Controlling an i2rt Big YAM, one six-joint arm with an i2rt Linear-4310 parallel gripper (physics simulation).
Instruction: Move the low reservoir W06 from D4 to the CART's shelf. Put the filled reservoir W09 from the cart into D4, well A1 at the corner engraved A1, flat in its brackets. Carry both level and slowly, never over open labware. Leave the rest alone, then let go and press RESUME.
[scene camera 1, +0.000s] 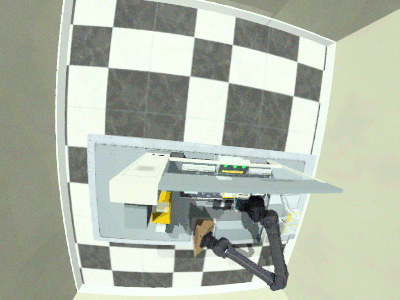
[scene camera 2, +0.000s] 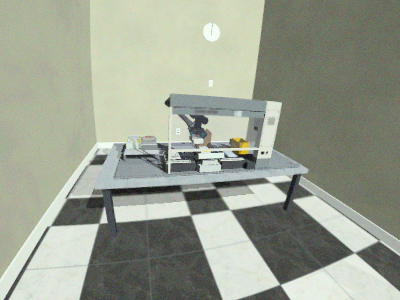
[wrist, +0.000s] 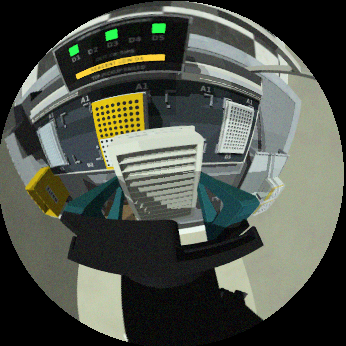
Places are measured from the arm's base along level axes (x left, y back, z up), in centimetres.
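Pixels of known places: gripper, fingertip midpoint: (scene camera 1: 242, 198) (scene camera 2: 196, 139) (wrist: 160, 175); arm's base, link origin: (scene camera 1: 205, 238).
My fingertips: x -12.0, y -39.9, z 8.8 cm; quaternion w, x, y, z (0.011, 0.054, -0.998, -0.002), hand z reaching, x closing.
For each thing: its middle in the pictures, then the offset to it from my fingertips. "*": a spot on its surface instead.
- white reservoir, body centre: (wrist: 160, 184) (scene camera 1: 241, 200) (scene camera 2: 196, 139) dx -0.2, dy +1.3, dz +0.1 cm
- cart, body centre: (wrist: 251, 189) (scene camera 2: 141, 147) (scene camera 1: 278, 217) dx -47.7, dy +18.9, dz -15.1 cm
- yellow-and-white tip box, body centre: (wrist: 123, 130) dx +6.4, dy -2.2, dz -9.5 cm
- white plate, body centre: (wrist: 236, 128) dx -18.2, dy -5.6, dz -12.1 cm
- yellow waste bin, body centre: (wrist: 47, 191) (scene camera 1: 162, 206) (scene camera 2: 239, 146) dx +47.0, dy +20.9, dz -11.6 cm
- hood's sash, surface spot: (scene camera 1: 250, 183) * dx +17.8, dy -20.3, dz +32.2 cm
My gripper (scene camera 1: 241, 203) (scene camera 2: 198, 136) (wrist: 160, 175) is shut on a white reservoir (scene camera 2: 198, 141) (wrist: 159, 138), one teal finger on each side. Its slanted troughs face the wrist camera; its W number is unreadable, so I cannot tell W06 from W09. It hangs above the front of the deck. In the wrist view it hides the lower parts of D3 and D4. The visible part of D4 (wrist: 187, 112) shows bare dark surface and brackets between the yellow tip box and D5's white plate. The cart (scene camera 2: 140, 151) stands beside the deck. RESUME is not readable.
The yellow-and-white tip box (wrist: 119, 117) and white plate (wrist: 237, 127) stand on the deck. The screen (wrist: 125, 57) (scene camera 1: 233, 168) shows green marks and a yellow bar. The yellow waste bin (scene camera 1: 161, 215) (scene camera 2: 240, 146) (wrist: 47, 190) is at the opposite side from the cart. The hood's sash (scene camera 1: 250, 183) overhangs the deck.
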